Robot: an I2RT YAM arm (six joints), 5 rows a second.
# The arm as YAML. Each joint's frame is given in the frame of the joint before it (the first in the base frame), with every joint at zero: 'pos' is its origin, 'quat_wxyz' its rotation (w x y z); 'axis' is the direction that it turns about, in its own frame. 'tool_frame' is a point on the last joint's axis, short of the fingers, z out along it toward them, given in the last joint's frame.
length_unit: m
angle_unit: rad
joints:
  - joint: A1
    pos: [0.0, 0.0, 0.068]
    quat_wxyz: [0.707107, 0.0, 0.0, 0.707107]
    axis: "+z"
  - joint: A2
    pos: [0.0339, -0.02, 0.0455]
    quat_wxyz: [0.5, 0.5, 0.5, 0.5]
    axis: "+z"
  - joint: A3
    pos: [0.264, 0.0, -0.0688]
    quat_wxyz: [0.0, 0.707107, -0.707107, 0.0]
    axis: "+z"
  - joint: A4
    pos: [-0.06, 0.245, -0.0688]
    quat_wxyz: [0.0, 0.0, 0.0, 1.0]
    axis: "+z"
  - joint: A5
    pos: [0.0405, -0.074, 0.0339]
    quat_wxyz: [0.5, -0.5, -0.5, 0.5]
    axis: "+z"
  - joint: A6
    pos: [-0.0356, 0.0, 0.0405]
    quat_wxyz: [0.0, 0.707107, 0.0, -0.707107]
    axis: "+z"
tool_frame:
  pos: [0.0, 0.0, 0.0]
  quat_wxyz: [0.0, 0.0, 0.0, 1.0]
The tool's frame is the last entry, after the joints.
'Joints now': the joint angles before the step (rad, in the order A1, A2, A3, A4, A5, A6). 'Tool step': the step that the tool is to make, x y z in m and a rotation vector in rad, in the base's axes. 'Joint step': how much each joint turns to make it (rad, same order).
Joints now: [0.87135, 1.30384, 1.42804, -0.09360, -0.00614, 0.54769]
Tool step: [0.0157, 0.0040, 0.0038, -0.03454, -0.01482, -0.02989]
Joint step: [-0.03075, 0.05501, 0.06426, -0.02585, -0.00161, -0.03380]
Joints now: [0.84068, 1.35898, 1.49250, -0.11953, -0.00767, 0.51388]
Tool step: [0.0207, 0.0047, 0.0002, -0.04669, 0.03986, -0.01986]
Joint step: [-0.03982, 0.07340, 0.08856, -0.07655, -0.01990, -0.00300]
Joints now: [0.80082, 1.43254, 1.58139, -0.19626, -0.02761, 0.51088]
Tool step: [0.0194, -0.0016, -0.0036, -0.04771, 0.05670, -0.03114]
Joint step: [-0.04597, 0.05536, 0.06753, -0.08588, -0.01524, 0.00453]
